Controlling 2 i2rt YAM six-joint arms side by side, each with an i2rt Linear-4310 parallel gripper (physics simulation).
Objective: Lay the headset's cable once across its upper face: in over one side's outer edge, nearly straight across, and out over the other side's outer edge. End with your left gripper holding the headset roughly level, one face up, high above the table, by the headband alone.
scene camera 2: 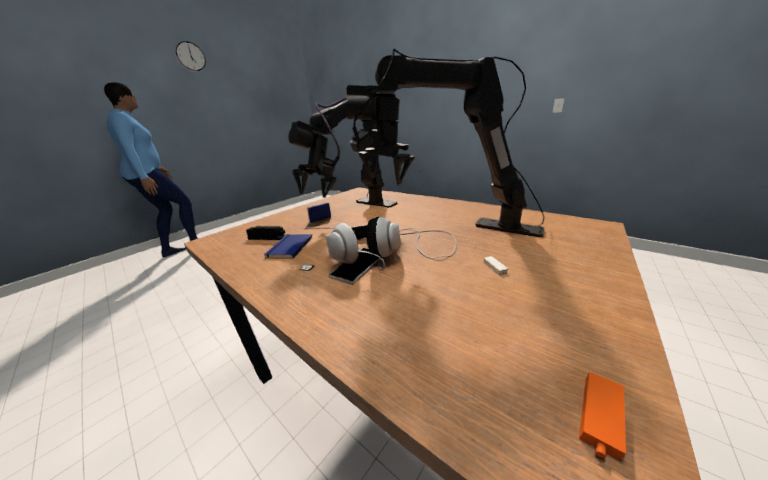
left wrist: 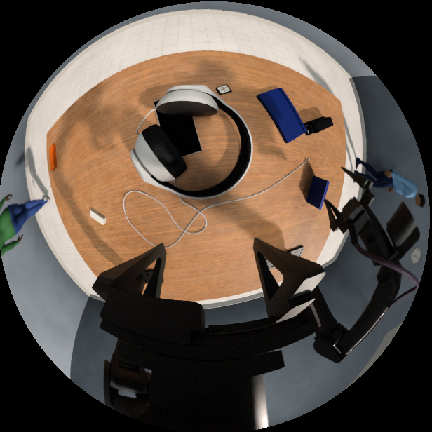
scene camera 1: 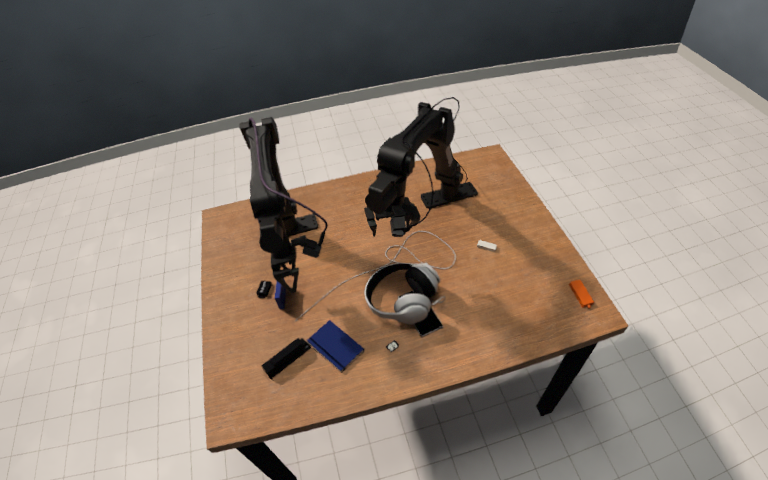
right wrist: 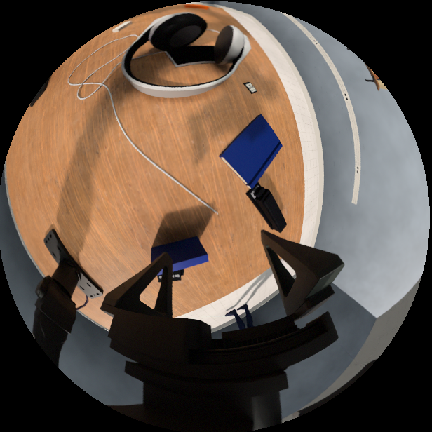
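Where they show: left gripper, fingertip midpoint: (scene camera 2: 385, 181) (scene camera 1: 390, 233); right gripper, fingertip midpoint: (scene camera 2: 313, 196) (scene camera 1: 292, 283); left arm's base, link origin: (scene camera 2: 508, 228) (scene camera 1: 449, 195); right arm's base, link origin: (scene camera 2: 376, 202) (scene camera 1: 289, 228).
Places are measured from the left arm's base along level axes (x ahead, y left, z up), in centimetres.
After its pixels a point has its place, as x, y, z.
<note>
The white headset (scene camera 1: 370, 301) @[36.3, -40.0, 4.0] (left wrist: 248, 145) (right wrist: 170, 91) lies on the table, headband arc toward the picture's left in scene camera 1, ear cups partly over a black phone (scene camera 1: 430, 324) @[47.5, -26.0, 0.8] (scene camera 2: 352, 272) @[46.4, -25.4, 0.8]. Its thin pale cable (scene camera 1: 454, 257) @[27.2, -9.5, 0.3] (scene camera 2: 455, 243) @[19.5, -10.5, 0.4] (left wrist: 123, 202) (right wrist: 170, 174) lies in loops behind it, one end stretching toward the small blue box. A short piece curves beside the ear cups. My left gripper (scene camera 1: 385, 232) @[25.4, -29.7, 17.8] (left wrist: 207, 246) is open and empty, above the table behind the headset. My right gripper (scene camera 1: 287, 287) @[28.1, -59.7, 11.2] (scene camera 2: 313, 193) @[28.1, -59.7, 11.2] (right wrist: 212, 247) is open and empty above the blue box.
The small blue box (scene camera 1: 280, 295) @[26.4, -64.5, 5.3] (right wrist: 180, 253) stands beside a small black object (scene camera 1: 263, 288) @[19.0, -69.6, 1.5]. A blue notebook (scene camera 1: 335, 345) @[45.1, -53.0, 1.2], a black case (scene camera 1: 286, 358) @[45.9, -66.7, 3.3] and a tiny card (scene camera 1: 392, 345) @[49.8, -38.1, 0.2] lie nearer the front. A white block (scene camera 1: 487, 245) @[26.9, 1.8, 1.2] and an orange block (scene camera 1: 581, 293) @[54.2, 19.8, 1.5] lie at the right.
</note>
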